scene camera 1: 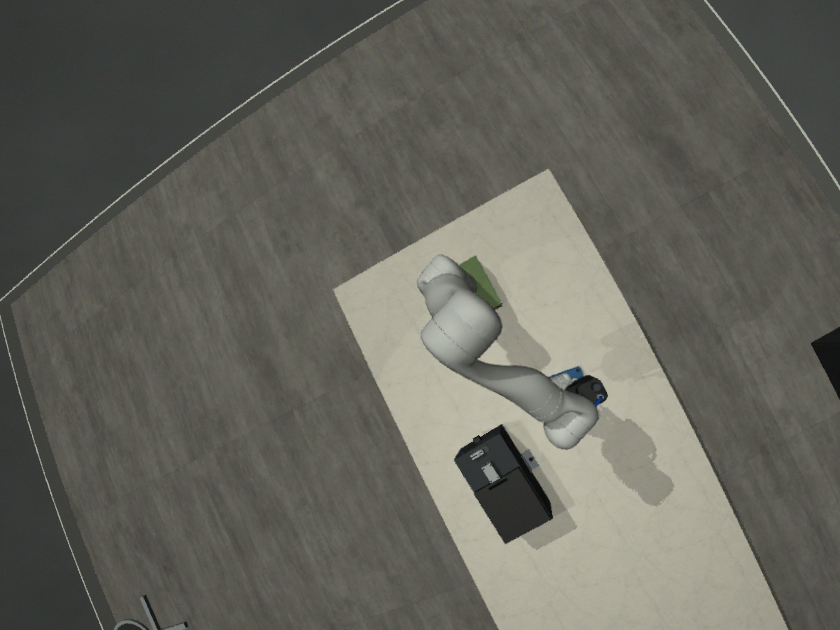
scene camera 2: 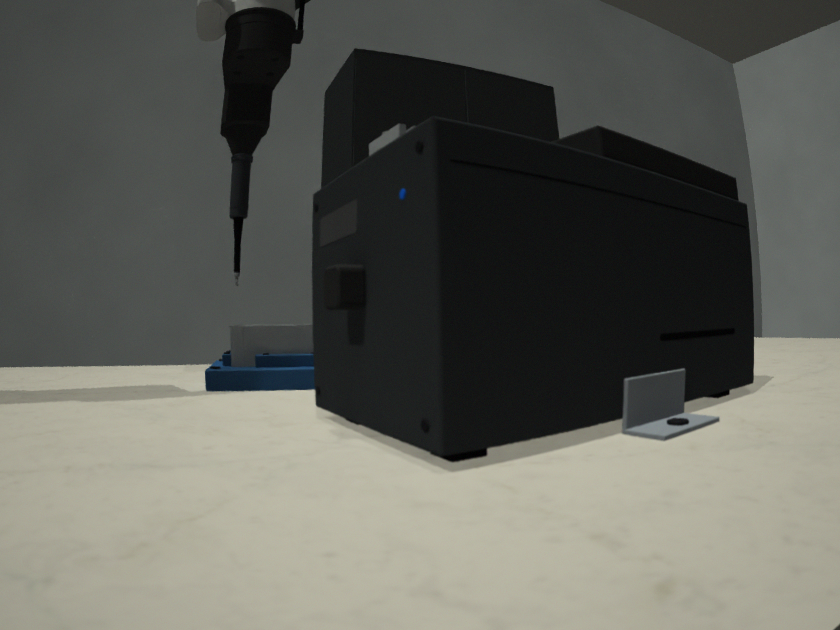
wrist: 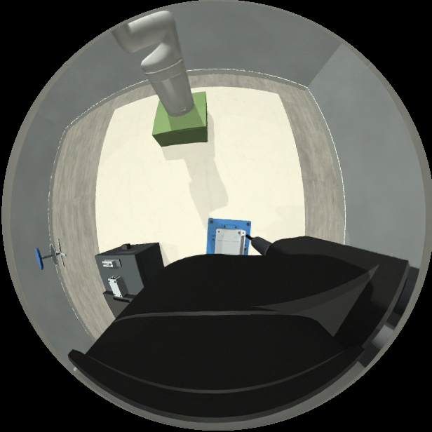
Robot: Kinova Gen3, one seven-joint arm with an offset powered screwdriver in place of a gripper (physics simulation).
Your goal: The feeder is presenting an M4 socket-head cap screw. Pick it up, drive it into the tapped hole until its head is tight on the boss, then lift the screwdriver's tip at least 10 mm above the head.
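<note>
My screwdriver tip (scene camera 2: pixel 236 273) (wrist: pixel 247 236) points down, with a small silvery screw (scene camera 2: pixel 236 279) on its end, shank downward. A gap shows between the screw and the light grey housing (scene camera 2: pixel 271 339) (wrist: pixel 227 246) (scene camera 1: pixel 561 380) below. In the wrist view the tip appears beside the housing's upper right corner boss (wrist: pixel 242 233); the tapped hole is too small to make out. The housing sits on a blue fixture plate (scene camera 2: pixel 261 379) (wrist: pixel 211 244) (scene camera 1: pixel 576 372). The black feeder (scene camera 1: pixel 519 508) (scene camera 2: pixel 590 284) (wrist: pixel 135 270) stands apart from it. In scene camera 1 the arm hides the tip.
A green block (scene camera 1: pixel 483 281) (wrist: pixel 180 136) stands under the arm's base. A small metal bracket (scene camera 2: pixel 654 400) (scene camera 1: pixel 529 459) is beside the feeder. A stool-like stand (wrist: pixel 54 255) is on the floor. A black object (scene camera 1: pixel 831 356) shows at scene camera 1's right edge.
</note>
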